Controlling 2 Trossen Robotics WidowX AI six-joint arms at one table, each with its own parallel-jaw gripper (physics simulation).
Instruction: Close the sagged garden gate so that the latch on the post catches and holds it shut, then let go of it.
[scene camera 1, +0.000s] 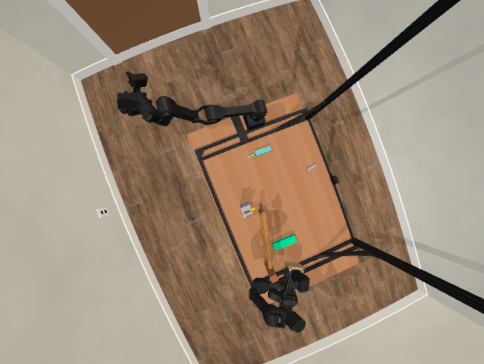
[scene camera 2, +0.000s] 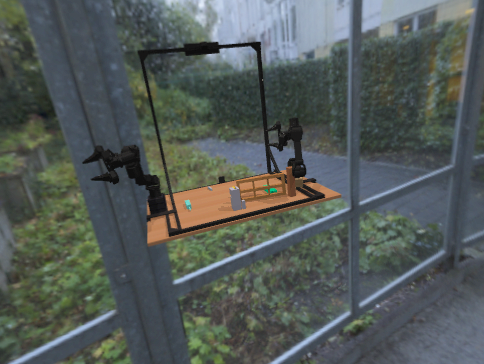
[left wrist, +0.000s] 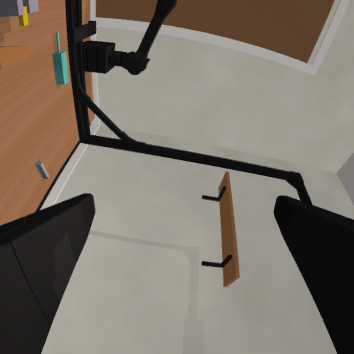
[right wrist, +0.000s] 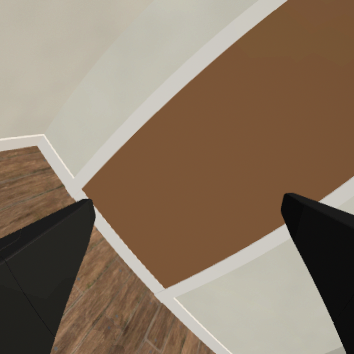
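Observation:
The orange-brown gate stands upright, hinged at a brown post. Its free end is near the grey latch post, which bears a yellow latch. From above, a small gap shows between the yellow piece and the gate's dark tip; whether they engage I cannot tell. My left gripper is open and empty, high above the table near the hinge end. My right gripper is open and empty, well outside the table, far from the gate.
A green block lies beside the gate. A teal tool lies near the right arm's base. A small grey piece lies near the far edge. Black frame bars border the table.

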